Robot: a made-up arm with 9 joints. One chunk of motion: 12 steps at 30 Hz.
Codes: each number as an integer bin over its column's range. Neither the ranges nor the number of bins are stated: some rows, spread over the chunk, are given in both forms.
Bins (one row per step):
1: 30 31 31 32 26 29
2: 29 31 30 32 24 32
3: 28 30 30 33 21 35
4: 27 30 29 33 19 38
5: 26 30 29 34 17 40
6: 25 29 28 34 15 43
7: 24 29 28 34 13 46
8: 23 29 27 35 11 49
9: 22 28 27 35 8 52
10: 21 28 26 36 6 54
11: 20 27 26 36 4 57
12: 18 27 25 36 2 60
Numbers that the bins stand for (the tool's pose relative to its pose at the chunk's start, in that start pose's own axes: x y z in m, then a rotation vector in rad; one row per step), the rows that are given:
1: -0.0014 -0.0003 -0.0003 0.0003 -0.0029 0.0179
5: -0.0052 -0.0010 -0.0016 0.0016 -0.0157 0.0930
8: -0.0081 -0.0016 -0.0029 0.0022 -0.0243 0.1544
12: -0.0129 -0.0029 -0.0041 0.0029 -0.0371 0.2295
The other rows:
2: -0.0024 -0.0003 -0.0010 0.0003 -0.0057 0.0384
3: -0.0033 -0.0010 -0.0010 0.0010 -0.0100 0.0589
4: -0.0043 -0.0010 -0.0016 0.0010 -0.0129 0.0794
6: -0.0062 -0.0016 -0.0022 0.0016 -0.0186 0.1135
7: -0.0071 -0.0016 -0.0022 0.0016 -0.0214 0.1340
9: -0.0090 -0.0022 -0.0029 0.0022 -0.0286 0.1749
10: -0.0100 -0.0022 -0.0035 0.0029 -0.0314 0.1886
11: -0.0110 -0.0029 -0.0035 0.0029 -0.0343 0.2090

